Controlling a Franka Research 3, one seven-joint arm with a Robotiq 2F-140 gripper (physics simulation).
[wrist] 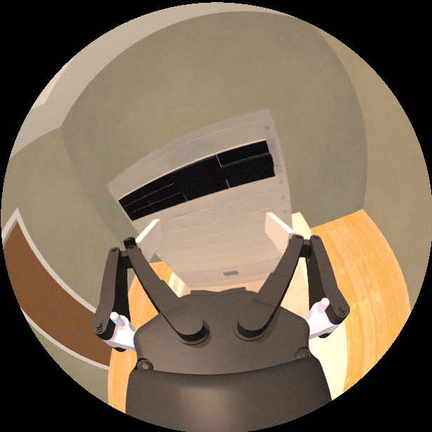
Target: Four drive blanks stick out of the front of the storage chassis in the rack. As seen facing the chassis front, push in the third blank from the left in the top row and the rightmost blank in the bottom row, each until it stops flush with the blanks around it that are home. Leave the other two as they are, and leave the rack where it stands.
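Note:
The rack [240,217] is a pale grey cabinet in front of the gripper, tilted in the wrist view. The storage chassis [200,177] is the black band across its upper part. Thin light lines divide the chassis front into blanks in two rows. It is too dark to tell which blanks stick out or how far. My gripper [213,225] is open, its two pale fingertips wide apart below the chassis in the view. The fingers hold nothing. The gripper's fingertips overlap the left and right edges of the rack's lower front in the view.
The rack stands on a pale table top [337,370] above a wooden floor [372,280]. A grey-green wall [215,65] is behind the rack. A brown panel with a white border [45,300] is at the lower left.

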